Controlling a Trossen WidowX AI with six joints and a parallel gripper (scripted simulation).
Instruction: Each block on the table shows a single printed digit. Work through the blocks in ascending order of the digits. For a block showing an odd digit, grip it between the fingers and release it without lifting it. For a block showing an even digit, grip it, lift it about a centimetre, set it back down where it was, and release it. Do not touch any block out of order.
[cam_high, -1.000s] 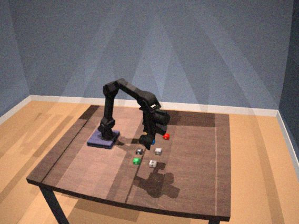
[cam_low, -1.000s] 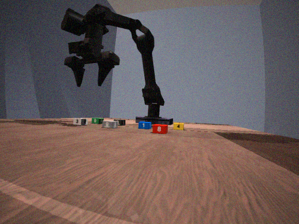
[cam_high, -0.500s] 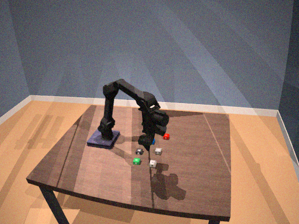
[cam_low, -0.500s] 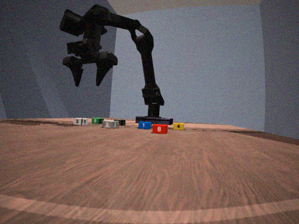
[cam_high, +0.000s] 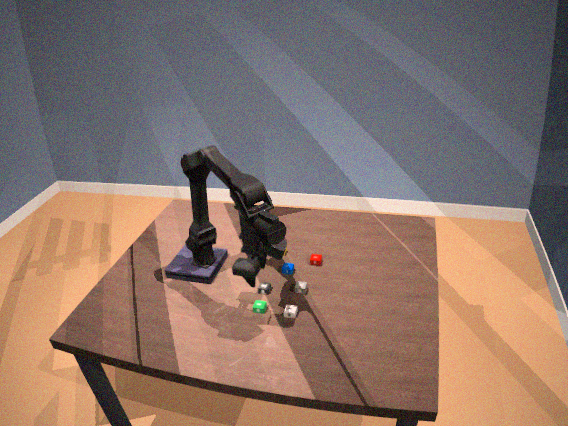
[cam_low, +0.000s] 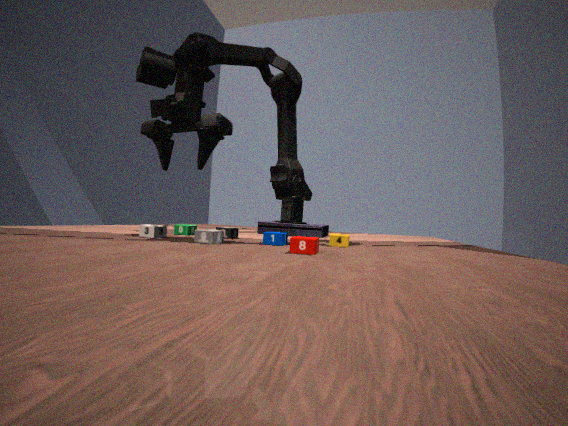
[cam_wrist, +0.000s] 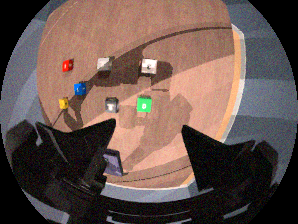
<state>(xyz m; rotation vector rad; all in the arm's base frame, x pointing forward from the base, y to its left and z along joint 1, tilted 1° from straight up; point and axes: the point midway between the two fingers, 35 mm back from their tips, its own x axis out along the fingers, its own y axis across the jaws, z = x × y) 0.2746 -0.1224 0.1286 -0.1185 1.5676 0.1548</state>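
My gripper tip is 10 mm past the green block, 10 mm to the right of it and 120 mm above it. From my gripper tip the other things lie so: white block marked 3: 80 mm ahead, 20 mm to the left, 120 mm below; then dark block: 40 mm behind, 90 mm to the left, 120 mm below; then grey block: 60 mm ahead, 130 mm to the left, 120 mm below.
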